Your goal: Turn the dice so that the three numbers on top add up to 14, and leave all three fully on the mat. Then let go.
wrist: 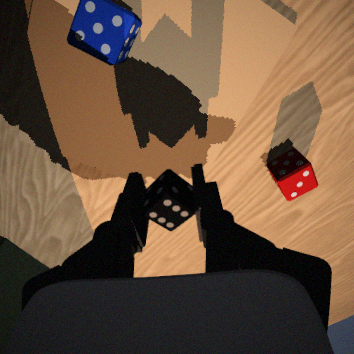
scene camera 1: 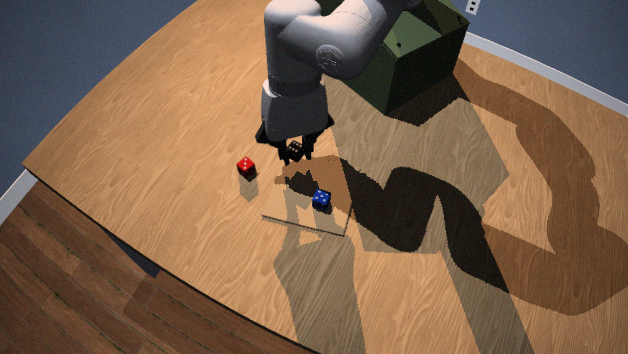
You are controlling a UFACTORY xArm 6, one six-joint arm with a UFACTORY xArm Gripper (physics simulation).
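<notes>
My gripper is shut on the black die and holds it in the air near the mat's back edge. The black die is tilted; a face with six pips shows in both views. The blue die rests on the mat with five pips on top. The red die lies on the table to the left of the mat in the scene view, with three pips on top.
A green box stands at the back of the wooden table. The arm's dark shadow falls across the mat and the table to its right.
</notes>
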